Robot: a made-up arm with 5 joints. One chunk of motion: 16 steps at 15 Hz.
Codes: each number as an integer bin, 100 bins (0 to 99) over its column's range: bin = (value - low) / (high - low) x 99, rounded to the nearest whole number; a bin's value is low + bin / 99 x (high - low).
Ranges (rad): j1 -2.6..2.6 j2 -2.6..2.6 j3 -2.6..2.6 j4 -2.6..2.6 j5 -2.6..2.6
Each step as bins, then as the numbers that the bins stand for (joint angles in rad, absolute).
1 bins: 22 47 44 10 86
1 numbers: -1.4444 -0.1313 -0.2889 -2.0747 1.9172
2 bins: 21 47 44 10 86
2 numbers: -1.4970 -0.1313 -0.2889 -2.0747 1.9172
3 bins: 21 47 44 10 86
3 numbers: -1.4970 -0.1313 -0.2889 -2.0747 1.9172
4 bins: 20 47 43 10 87
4 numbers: -1.5495 -0.1313 -0.3414 -2.0747 1.9697
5 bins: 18 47 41 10 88
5 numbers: -1.6545 -0.1313 -0.4465 -2.0747 2.0222
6 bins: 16 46 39 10 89
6 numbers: -1.7596 -0.1838 -0.5515 -2.0747 2.0747
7 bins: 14 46 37 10 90
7 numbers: -1.8646 -0.1838 -0.6566 -2.0747 2.1273
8 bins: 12 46 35 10 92
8 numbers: -1.9697 -0.1838 -0.7616 -2.0747 2.2323
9 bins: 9 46 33 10 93
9 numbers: -2.1273 -0.1838 -0.8667 -2.0747 2.2848
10 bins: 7 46 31 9 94
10 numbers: -2.2323 -0.1838 -0.9717 -2.1273 2.3374
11 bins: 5 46 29 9 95
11 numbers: -2.3374 -0.1838 -1.0768 -2.1273 2.3899
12 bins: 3 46 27 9 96
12 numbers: -2.4424 -0.1838 -1.1818 -2.1273 2.4424
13 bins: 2 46 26 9 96
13 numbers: -2.4949 -0.1838 -1.2343 -2.1273 2.4424
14 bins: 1 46 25 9 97
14 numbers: -2.5475 -0.1838 -1.2869 -2.1273 2.4949
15 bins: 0 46 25 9 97
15 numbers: -2.6000 -0.1838 -1.2869 -2.1273 2.4949
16 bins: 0 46 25 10 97
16 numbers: -2.6000 -0.1838 -1.2869 -2.0747 2.4949
